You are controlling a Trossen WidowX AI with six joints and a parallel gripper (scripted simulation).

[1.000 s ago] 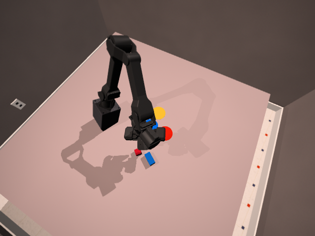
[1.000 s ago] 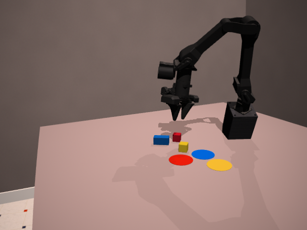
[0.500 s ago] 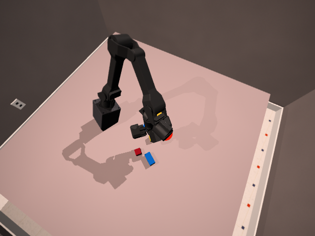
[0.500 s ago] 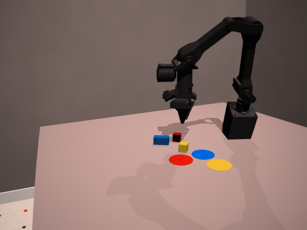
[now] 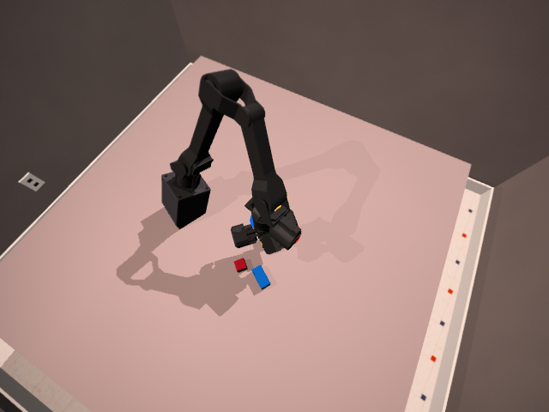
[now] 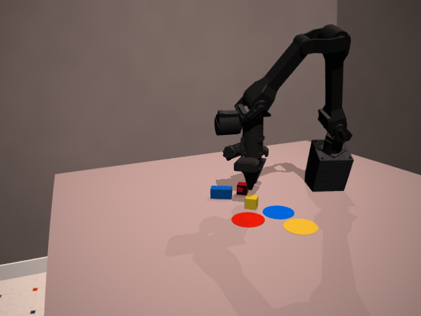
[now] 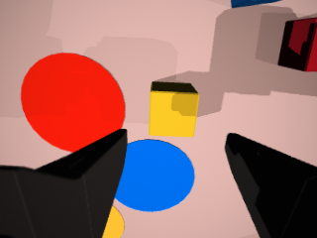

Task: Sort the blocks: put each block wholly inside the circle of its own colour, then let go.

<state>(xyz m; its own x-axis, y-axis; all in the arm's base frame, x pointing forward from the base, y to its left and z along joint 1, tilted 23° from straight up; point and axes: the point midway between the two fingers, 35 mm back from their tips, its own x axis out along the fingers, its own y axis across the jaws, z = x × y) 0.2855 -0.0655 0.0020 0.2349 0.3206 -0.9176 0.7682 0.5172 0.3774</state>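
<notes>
Now: hand 80 mm above the yellow block. From my hand the other things lie so: blue circle: 40 mm behind, 70 mm to the left, 100 mm below; then red block: 50 mm behind, 100 mm to the right, 80 mm below; then red circle: 60 mm ahead, 60 mm to the left, 100 mm below.
</notes>
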